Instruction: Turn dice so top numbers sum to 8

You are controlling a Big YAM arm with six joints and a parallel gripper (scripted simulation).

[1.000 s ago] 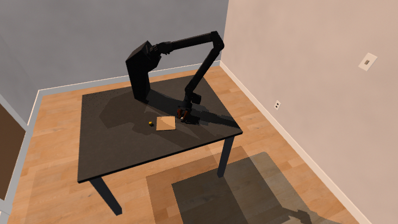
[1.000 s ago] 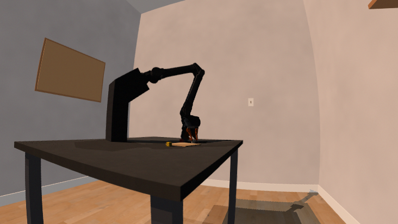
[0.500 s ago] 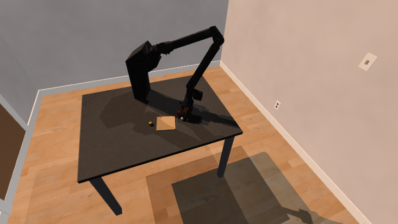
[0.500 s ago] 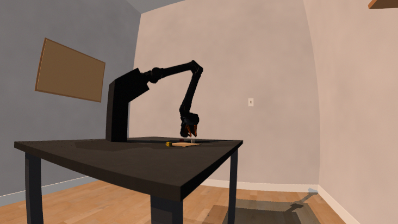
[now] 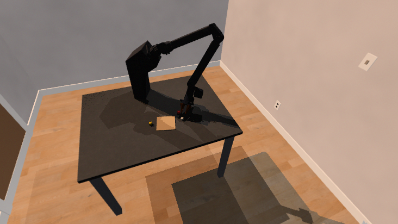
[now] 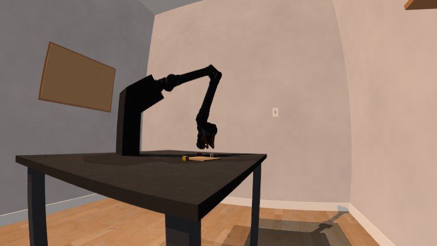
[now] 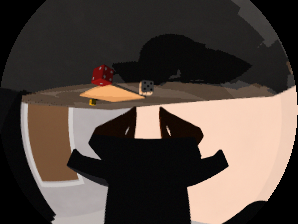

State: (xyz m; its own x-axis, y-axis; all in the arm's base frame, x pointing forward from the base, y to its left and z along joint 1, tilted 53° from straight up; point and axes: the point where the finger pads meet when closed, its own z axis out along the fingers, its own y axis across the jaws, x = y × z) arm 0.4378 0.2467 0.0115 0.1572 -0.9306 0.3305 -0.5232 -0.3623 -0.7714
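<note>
My gripper is now 40 mm above the white die, 20 mm to the left of it and 20 mm short of it. From my hand the other things lie so: yellow die: 260 mm to the right, 40 mm below, 20 mm ahead; then tan mat: 140 mm to the right, 50 mm below, 30 mm ahead; then red die: 60 mm behind, 40 mm below, 30 mm to the right.
</note>
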